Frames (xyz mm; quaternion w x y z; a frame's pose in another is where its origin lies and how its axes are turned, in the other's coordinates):
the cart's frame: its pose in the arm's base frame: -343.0 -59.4 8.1 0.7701 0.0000 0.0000 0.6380
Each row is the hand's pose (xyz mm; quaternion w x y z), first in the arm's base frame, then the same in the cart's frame.
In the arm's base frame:
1: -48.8 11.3 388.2 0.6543 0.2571 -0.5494 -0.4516
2: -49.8 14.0 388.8 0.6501 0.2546 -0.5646 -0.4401
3: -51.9 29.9 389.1 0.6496 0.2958 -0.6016 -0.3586
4: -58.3 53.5 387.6 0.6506 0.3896 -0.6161 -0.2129
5: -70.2 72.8 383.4 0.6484 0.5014 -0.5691 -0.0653
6: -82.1 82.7 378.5 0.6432 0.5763 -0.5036 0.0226
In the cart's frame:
1: 124.2 -275.9 380.1 0.2157 -0.1525 -0.5871 -0.7652
2: 126.7 -274.4 380.7 0.2199 -0.1641 -0.5972 -0.7537
3: 141.9 -269.4 381.0 0.2715 -0.1560 -0.6520 -0.6906
4: 163.9 -258.7 379.5 0.3652 -0.0930 -0.7230 -0.5790
5: 180.6 -243.5 375.3 0.4577 0.0230 -0.7581 -0.4640
6: 188.1 -229.9 370.4 0.5097 0.1225 -0.7555 -0.3929

